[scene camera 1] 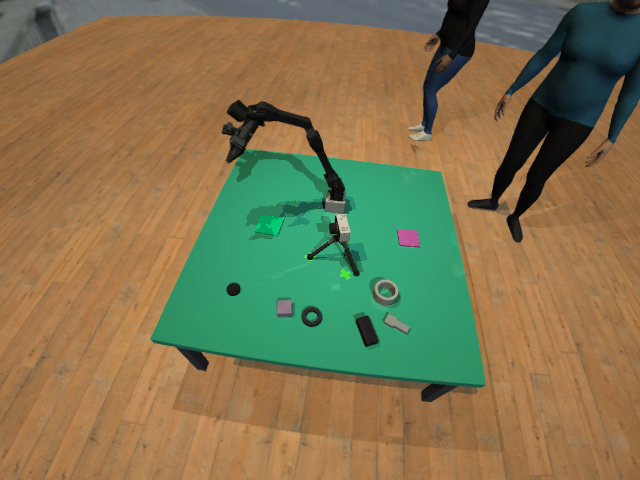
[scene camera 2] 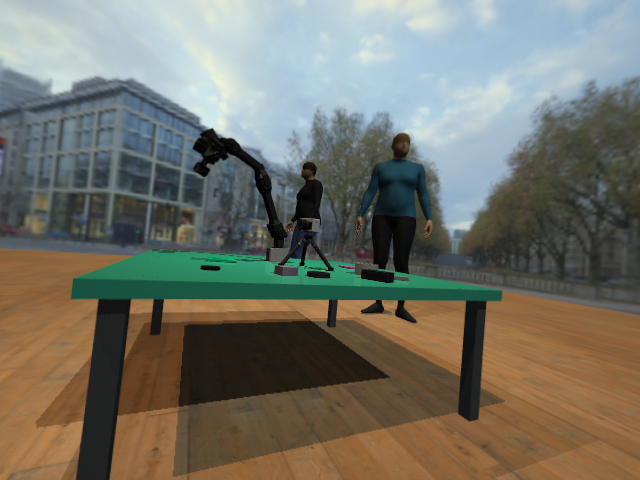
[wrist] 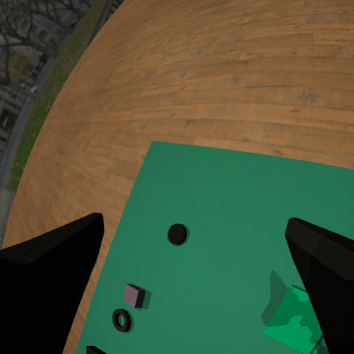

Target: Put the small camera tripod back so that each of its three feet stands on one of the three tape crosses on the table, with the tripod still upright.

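Frame: origin at the arm's base, x ahead, y left, z up, level; millimetres.
Where they show: gripper, fingertip midpoint: (scene camera 1: 227, 162) (scene camera 2: 199, 163) (wrist: 199, 226); arm's base, link origin: (scene camera 1: 336, 196) (scene camera 2: 278, 248).
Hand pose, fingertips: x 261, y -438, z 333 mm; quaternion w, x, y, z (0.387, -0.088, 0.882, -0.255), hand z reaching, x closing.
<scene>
Things, the pixels of their centre, and the offset from my fingertips. "*": a spot on its surface instead.
- small tripod, surface spot: (scene camera 1: 350, 257) (scene camera 2: 321, 253) * dx +120, dy +545, dz -332 mm
- bright green tape cross, body centre: (scene camera 1: 345, 274) dx +160, dy +535, dz -407 mm
- second cross, surface spot: (scene camera 1: 312, 255) * dx +104, dy +375, dz -382 mm
- green square, surface spot: (wrist: 295, 325) (scene camera 1: 271, 225) * dx -52, dy +139, dz -398 mm
- magenta square, surface spot: (scene camera 1: 408, 238) * dx -104, dy +827, dz -398 mm
- black disc, body centre: (wrist: 176, 233) (scene camera 2: 210, 267) (scene camera 1: 233, 289) dx +333, dy +73, dz -402 mm
- mauve block, body centre: (wrist: 133, 295) (scene camera 2: 286, 270) (scene camera 1: 284, 308) dx +382, dy +309, dz -394 mm
- black ring, body centre: (wrist: 120, 319) (scene camera 2: 318, 274) (scene camera 1: 311, 316) dx +394, dy +423, dz -400 mm
- grey ring, body centre: (scene camera 1: 385, 292) (scene camera 2: 366, 269) dx +237, dy +713, dz -383 mm
- black box, body centre: (scene camera 2: 377, 275) (scene camera 1: 366, 330) dx +421, dy +647, dz -390 mm
- grey piece, body centre: (scene camera 1: 397, 324) dx +368, dy +769, dz -400 mm
The small tripod (scene camera 1: 350, 257) (scene camera 2: 321, 253) stands upright in front of the arm's base, with a white and black camera on top. Its front right foot stands on bare table, just right of a bright green tape cross (scene camera 1: 344, 274). Its left foot rests at a second cross (scene camera 1: 312, 255), partly covering it. A sliver of green beside the camera body may be the third cross; the third foot is hidden there. My gripper (scene camera 1: 230, 158) (wrist: 199, 226) is open and empty, raised over the table's back left edge, far from the tripod. The tripod does not show in the wrist view.
A green square (scene camera 1: 269, 225) (wrist: 295, 325), magenta square (scene camera 1: 408, 238), black disc (scene camera 1: 233, 289) (wrist: 177, 234), mauve block (scene camera 1: 284, 307), black ring (scene camera 1: 303, 316), grey ring (scene camera 1: 377, 292), black box (scene camera 1: 367, 331) and grey piece (scene camera 1: 397, 323) lie around the tripod. Two people stand beyond the table.
</scene>
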